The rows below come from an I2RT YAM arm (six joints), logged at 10 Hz.
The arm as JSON. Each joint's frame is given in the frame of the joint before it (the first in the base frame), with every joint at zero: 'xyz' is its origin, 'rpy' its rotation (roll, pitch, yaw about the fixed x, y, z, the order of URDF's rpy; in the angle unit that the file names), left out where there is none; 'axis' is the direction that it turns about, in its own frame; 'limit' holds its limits. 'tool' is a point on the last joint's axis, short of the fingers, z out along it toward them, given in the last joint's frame.
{
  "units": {
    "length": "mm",
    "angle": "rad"
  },
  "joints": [
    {
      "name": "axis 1",
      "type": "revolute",
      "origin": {
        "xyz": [
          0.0,
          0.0,
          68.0
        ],
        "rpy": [
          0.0,
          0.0,
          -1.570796
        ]
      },
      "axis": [
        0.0,
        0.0,
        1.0
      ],
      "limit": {
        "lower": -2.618,
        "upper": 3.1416
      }
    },
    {
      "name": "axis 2",
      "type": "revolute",
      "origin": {
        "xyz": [
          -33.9,
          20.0,
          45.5
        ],
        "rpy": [
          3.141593,
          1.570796,
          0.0
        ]
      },
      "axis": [
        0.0,
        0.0,
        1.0
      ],
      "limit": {
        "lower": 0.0,
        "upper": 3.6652
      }
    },
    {
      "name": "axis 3",
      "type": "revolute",
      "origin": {
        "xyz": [
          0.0,
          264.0,
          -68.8
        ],
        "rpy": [
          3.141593,
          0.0,
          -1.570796
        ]
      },
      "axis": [
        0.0,
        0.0,
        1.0
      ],
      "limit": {
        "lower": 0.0,
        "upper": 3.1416
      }
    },
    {
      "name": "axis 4",
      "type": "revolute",
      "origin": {
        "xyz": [
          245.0,
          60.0,
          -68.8
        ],
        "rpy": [
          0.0,
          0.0,
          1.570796
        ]
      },
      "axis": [
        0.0,
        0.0,
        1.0
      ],
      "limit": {
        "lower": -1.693,
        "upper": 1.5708
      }
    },
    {
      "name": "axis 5",
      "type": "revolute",
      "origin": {
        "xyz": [
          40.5,
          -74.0,
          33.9
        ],
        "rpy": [
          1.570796,
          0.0,
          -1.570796
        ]
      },
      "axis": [
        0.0,
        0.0,
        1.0
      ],
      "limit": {
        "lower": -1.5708,
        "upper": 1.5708
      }
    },
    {
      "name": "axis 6",
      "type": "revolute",
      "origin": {
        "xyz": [
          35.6,
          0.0,
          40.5
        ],
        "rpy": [
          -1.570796,
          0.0,
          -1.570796
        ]
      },
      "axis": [
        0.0,
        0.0,
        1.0
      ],
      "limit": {
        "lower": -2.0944,
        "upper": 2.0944
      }
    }
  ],
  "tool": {
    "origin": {
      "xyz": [
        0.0,
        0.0,
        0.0
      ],
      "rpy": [
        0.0,
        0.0,
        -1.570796
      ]
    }
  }
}
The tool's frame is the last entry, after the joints.
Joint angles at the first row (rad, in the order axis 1, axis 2, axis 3, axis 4, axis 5, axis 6):
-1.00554 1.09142 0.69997 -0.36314 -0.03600 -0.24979
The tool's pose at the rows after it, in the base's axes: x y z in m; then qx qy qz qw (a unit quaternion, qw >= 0):
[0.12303, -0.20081, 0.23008, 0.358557, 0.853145, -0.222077, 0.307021]
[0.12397, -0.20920, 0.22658, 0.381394, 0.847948, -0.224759, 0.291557]
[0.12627, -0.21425, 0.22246, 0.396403, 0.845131, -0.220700, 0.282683]
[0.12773, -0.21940, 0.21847, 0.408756, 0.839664, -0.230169, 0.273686]
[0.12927, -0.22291, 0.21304, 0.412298, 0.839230, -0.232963, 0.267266]
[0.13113, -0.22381, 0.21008, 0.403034, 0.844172, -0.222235, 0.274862]
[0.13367, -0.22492, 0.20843, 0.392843, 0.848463, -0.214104, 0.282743]
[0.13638, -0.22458, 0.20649, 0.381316, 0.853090, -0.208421, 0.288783]
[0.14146, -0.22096, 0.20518, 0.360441, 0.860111, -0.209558, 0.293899]
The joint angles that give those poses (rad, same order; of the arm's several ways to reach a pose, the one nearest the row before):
-1.02076 1.14327 0.72160 -0.37187 0.00232 -0.22599
-1.03099 1.18785 0.74054 -0.37008 0.03314 -0.19875
-1.03154 1.22242 0.75140 -0.36738 0.04679 -0.17234
-1.03238 1.25102 0.75472 -0.34667 0.07998 -0.15678
-1.03238 1.27644 0.75169 -0.32615 0.09344 -0.15427
-1.03238 1.28733 0.74706 -0.31013 0.06143 -0.16467
-1.02990 1.29812 0.74667 -0.29491 0.03437 -0.17569
-1.02302 1.30465 0.74212 -0.28012 0.01496 -0.18804
-0.99984 1.30236 0.73183 -0.26174 0.01105 -0.21045

